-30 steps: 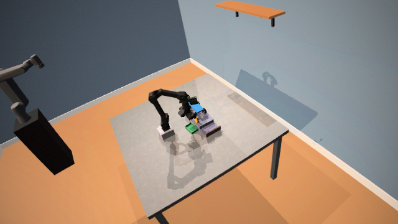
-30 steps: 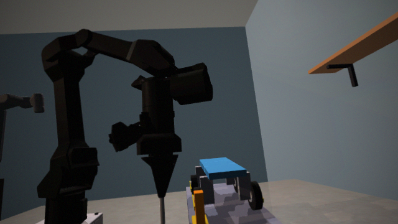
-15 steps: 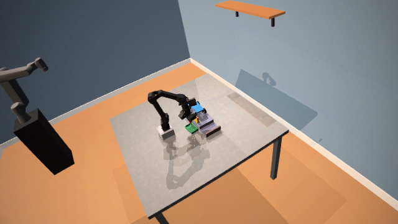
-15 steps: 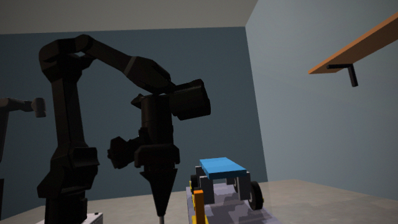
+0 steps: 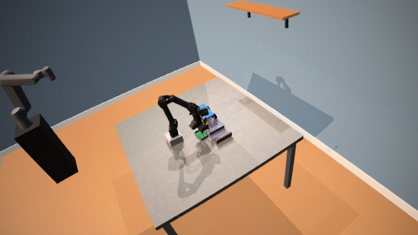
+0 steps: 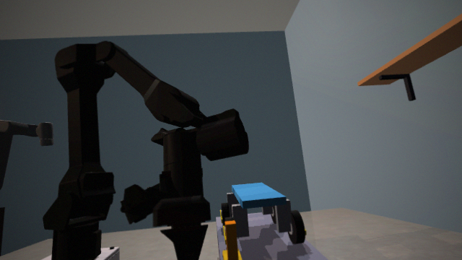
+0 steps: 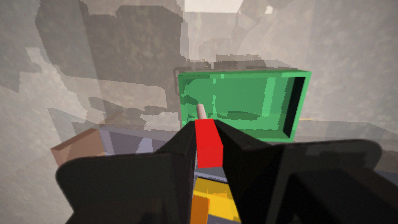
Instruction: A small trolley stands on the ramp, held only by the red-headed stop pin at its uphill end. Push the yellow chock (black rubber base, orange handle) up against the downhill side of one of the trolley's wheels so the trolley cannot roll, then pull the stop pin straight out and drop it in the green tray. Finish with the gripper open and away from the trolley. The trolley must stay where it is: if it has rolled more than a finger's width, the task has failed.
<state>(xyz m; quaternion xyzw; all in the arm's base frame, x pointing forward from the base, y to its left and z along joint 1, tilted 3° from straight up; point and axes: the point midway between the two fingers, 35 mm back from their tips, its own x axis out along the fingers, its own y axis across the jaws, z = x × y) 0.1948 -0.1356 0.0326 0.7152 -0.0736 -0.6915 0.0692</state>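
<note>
Right now the yellow chock is 60 mm ahead of my gripper tip, 30 mm above it and 20 mm to the left of it. Round my gripper tip: red-headed stop pin (right at my gripper tip); then grey ramp (130 mm ahead, 110 mm to the left, 10 mm below); then blue-topped trolley (130 mm ahead, 120 mm to the left, 60 mm above).
</note>
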